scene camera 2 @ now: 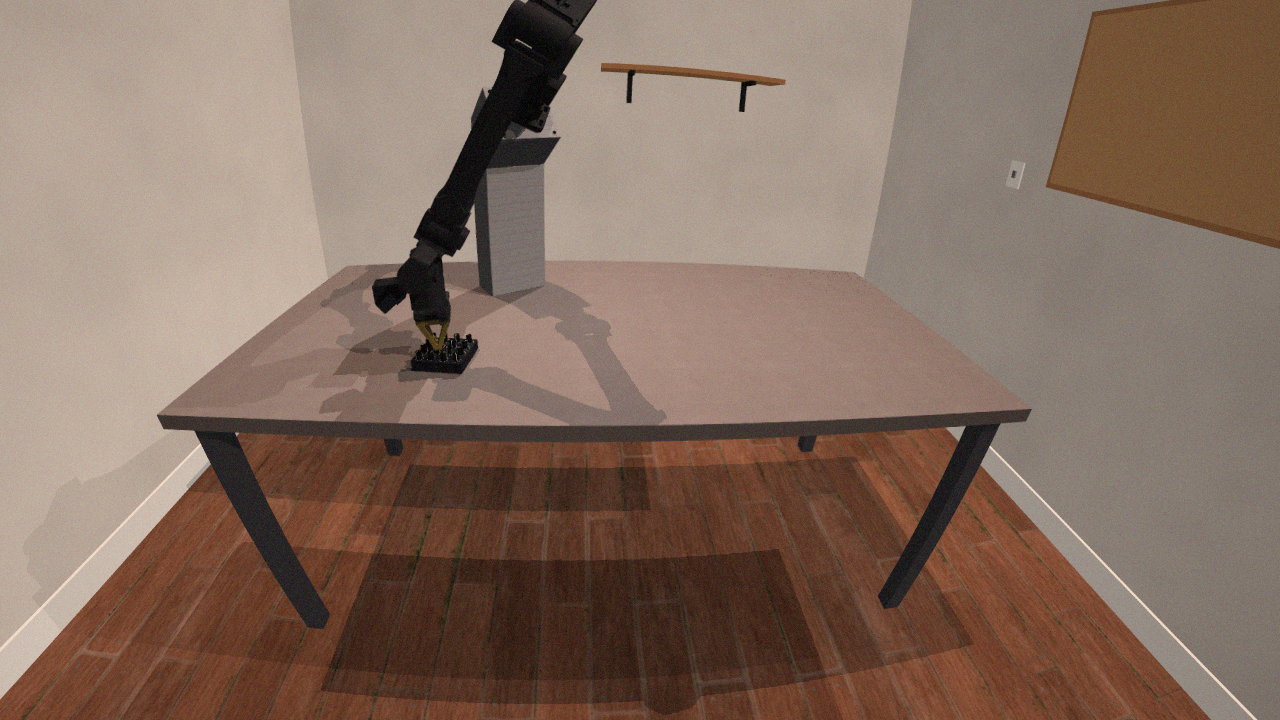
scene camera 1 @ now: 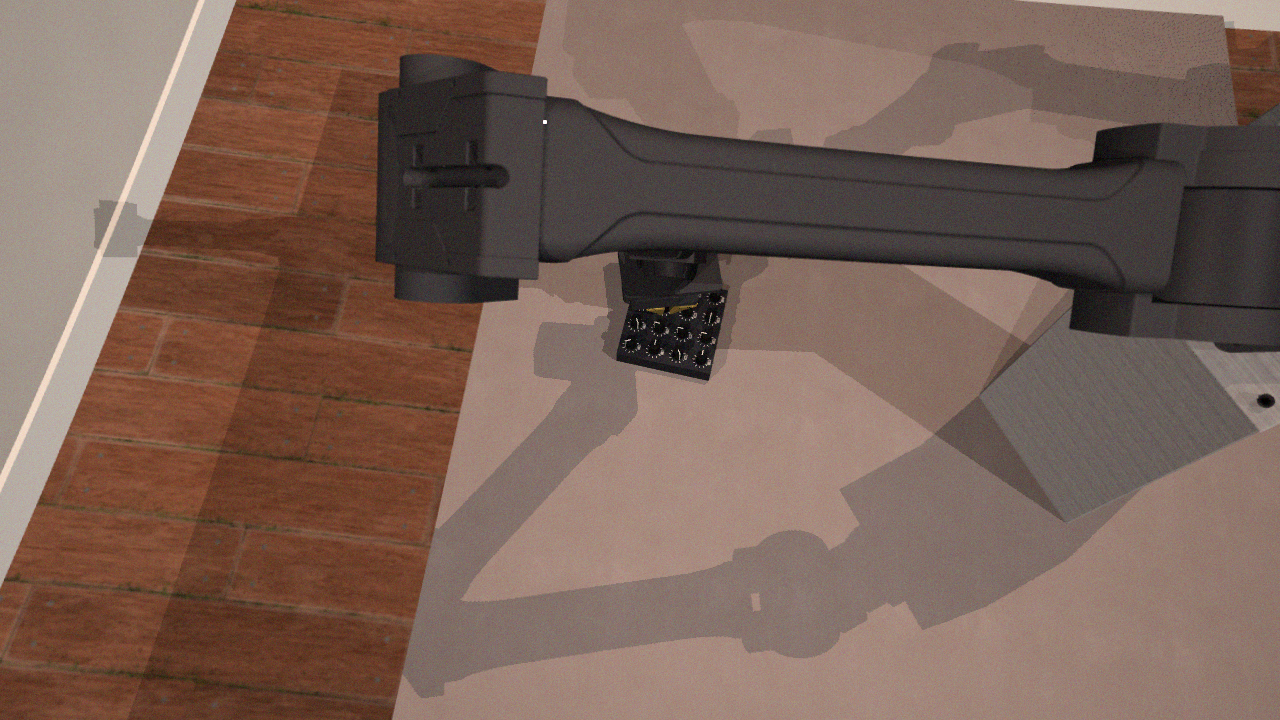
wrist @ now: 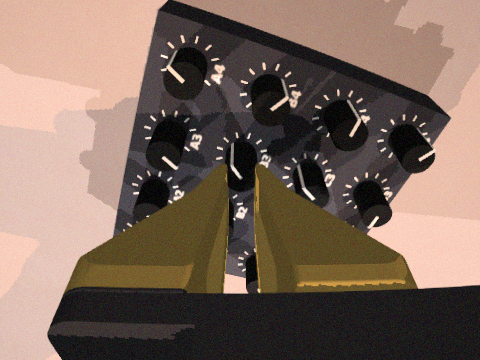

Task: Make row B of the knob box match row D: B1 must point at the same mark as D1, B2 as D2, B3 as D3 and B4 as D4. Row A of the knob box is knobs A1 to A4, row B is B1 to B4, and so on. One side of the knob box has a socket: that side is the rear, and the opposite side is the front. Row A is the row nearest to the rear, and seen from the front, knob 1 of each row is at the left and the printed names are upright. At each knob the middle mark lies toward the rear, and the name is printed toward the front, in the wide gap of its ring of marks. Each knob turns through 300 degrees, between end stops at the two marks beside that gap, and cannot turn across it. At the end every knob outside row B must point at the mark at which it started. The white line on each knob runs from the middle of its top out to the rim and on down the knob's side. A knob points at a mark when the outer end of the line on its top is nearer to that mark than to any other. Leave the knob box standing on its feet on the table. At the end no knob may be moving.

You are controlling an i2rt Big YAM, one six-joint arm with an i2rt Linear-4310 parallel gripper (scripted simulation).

Labels:
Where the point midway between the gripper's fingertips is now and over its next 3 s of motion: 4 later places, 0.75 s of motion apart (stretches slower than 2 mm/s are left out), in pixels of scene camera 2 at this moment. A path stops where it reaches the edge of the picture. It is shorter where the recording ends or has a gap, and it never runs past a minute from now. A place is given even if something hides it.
The gripper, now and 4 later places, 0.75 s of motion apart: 438,348; 436,336; 435,332; 433,325; 435,336

